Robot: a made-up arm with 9 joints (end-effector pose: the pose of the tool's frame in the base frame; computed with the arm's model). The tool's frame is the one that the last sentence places.
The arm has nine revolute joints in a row. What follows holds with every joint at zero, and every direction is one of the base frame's.
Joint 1 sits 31 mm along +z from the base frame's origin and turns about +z.
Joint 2 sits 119 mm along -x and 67 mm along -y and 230 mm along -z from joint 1 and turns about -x.
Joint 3 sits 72 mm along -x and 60 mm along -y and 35 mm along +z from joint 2 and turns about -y.
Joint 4 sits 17 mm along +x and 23 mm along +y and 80 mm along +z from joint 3 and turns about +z.
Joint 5 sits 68 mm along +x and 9 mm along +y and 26 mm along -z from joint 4 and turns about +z.
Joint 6 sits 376 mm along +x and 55 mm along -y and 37 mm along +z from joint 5 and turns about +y.
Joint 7 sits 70 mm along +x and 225 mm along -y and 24 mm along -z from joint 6 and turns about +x.
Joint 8 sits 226 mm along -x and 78 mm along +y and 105 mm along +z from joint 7 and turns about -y.
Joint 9 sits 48 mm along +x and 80 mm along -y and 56 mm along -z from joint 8 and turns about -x.
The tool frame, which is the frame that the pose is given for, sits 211 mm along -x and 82 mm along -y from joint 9; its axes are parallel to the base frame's.
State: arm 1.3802 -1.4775 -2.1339 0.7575 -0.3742 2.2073 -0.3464 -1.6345 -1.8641
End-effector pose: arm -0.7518 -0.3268 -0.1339 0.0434 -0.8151 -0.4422 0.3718
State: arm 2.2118 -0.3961 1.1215 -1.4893 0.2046 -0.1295 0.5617 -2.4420 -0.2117
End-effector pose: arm 0.7079 -0.1721 -0.5685 0.0387 -0.0690 -0.7589 -0.6464
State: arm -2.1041 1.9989 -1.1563 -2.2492 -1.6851 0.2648 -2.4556 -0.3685 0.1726
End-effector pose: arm -0.0044 0.0858 -0.2448 0.7033 -0.3016 0.5577 0.3216
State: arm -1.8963 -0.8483 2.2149 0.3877 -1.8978 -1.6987 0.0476 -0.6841 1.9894
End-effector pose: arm -0.2463 0.0063 -0.3579 0.5618 -0.5461 0.0172 0.6212
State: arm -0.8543 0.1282 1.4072 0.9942 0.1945 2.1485 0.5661 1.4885 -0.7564
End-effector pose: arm -0.0584 0.3709 0.2706 0.9203 -0.2223 -0.2819 -0.1556
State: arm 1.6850 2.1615 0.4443 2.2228 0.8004 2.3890 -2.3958 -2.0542 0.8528
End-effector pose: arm 0.0961 -0.6022 -0.3704 0.4220 -0.8538 0.3020 0.0405
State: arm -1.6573 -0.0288 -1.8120 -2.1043 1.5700 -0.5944 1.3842 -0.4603 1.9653
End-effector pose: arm -0.6107 0.2462 -0.0226 0.6698 0.2089 0.6222 -0.3472
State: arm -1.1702 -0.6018 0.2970 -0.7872 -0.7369 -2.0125 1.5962 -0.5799 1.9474
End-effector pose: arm -0.5965 0.3151 -0.7330 0.1138 -0.6824 0.1231 -0.7115
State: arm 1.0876 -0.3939 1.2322 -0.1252 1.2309 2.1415 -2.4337 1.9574 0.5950
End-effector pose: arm -0.0312 -0.1459 0.4318 0.4886 0.1005 0.2775 -0.8211
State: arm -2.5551 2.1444 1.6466 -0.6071 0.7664 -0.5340 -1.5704 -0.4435 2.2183
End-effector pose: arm 0.2121 -0.1615 -0.2393 0.7588 0.6101 -0.0581 -0.2207
